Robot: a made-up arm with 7 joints. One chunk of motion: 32 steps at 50 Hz.
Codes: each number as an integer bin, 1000 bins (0 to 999) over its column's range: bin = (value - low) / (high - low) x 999, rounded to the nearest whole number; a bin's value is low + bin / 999 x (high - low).
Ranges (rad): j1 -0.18..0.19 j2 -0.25..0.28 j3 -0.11..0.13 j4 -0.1..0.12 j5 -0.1..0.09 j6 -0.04..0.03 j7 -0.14..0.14
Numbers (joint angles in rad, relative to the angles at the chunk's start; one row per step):
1: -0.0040 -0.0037 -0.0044 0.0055 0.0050 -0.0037 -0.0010
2: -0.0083 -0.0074 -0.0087 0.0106 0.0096 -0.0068 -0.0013
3: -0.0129 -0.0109 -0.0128 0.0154 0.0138 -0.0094 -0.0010
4: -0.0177 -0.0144 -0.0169 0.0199 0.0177 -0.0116 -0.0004
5: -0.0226 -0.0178 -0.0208 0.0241 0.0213 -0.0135 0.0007
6: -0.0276 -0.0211 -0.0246 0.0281 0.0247 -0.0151 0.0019
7: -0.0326 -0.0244 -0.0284 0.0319 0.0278 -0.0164 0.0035
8: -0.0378 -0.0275 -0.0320 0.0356 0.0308 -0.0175 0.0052
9: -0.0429 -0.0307 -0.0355 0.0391 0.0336 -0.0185 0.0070
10: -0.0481 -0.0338 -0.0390 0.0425 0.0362 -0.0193 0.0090
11: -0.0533 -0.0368 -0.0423 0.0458 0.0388 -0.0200 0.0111
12: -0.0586 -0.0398 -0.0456 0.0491 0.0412 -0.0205 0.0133
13: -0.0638 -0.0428 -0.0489 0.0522 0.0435 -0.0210 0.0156
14: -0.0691 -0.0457 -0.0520 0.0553 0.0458 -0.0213 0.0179
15: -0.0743 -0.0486 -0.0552 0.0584 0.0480 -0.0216 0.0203
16: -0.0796 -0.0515 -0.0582 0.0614 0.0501 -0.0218 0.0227
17: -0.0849 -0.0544 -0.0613 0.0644 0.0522 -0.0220 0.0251
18: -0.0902 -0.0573 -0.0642 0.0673 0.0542 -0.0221 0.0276
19: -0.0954 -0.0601 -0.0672 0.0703 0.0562 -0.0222 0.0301
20: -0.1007 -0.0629 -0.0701 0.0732 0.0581 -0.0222 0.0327
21: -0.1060 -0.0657 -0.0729 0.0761 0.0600 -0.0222 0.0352
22: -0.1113 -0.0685 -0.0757 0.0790 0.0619 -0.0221 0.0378
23: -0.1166 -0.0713 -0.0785 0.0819 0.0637 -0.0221 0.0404
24: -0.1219 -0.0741 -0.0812 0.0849 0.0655 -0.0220 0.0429
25: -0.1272 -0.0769 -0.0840 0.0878 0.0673 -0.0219 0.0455
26: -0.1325 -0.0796 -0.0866 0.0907 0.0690 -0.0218 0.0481
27: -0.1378 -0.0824 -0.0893 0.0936 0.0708 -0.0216 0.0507
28: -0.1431 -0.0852 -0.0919 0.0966 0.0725 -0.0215 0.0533
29: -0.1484 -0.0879 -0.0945 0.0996 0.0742 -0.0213 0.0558
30: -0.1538 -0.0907 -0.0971 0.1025 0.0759 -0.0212 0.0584
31: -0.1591 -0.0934 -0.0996 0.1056 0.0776 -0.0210 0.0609
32: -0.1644 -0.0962 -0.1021 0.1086 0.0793 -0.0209 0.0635
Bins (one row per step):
1: 475 464 440 479 552 518 496
2: 464 457 422 502 576 474 495
3: 451 451 405 524 598 437 496
4: 438 444 388 544 619 405 498
5: 425 438 371 564 638 378 502
6: 411 431 355 582 656 355 506
7: 398 425 340 599 672 337 512
8: 384 419 325 616 688 321 518
9: 370 413 310 632 702 307 524
10: 356 408 296 647 716 295 532
11: 342 402 282 662 730 285 539
12: 328 396 268 677 742 278 547
13: 314 391 254 691 755 271 555
14: 299 385 241 705 767 267 563
15: 285 380 228 719 778 263 572
16: 271 374 216 733 789 260 580
17: 257 369 203 747 800 257 589
18: 242 363 191 760 811 255 598
19: 228 358 178 773 821 254 607
20: 214 353 166 786 831 254 616
21: 200 347 154 800 841 254 625
22: 185 342 143 813 851 255 634
23: 171 337 131 826 861 255 644
24: 157 332 120 840 870 257 653
25: 143 326 108 853 880 258 662
26: 128 321 97 866 889 260 671
27: 114 316 86 879 898 263 680
28: 100 311 75 893 907 264 690
29: 85 306 65 906 916 267 699
30: 71 300 54 920 925 268 708
31: 56 295 43 934 934 271 717
32: 42 290 33 947 943 273 726

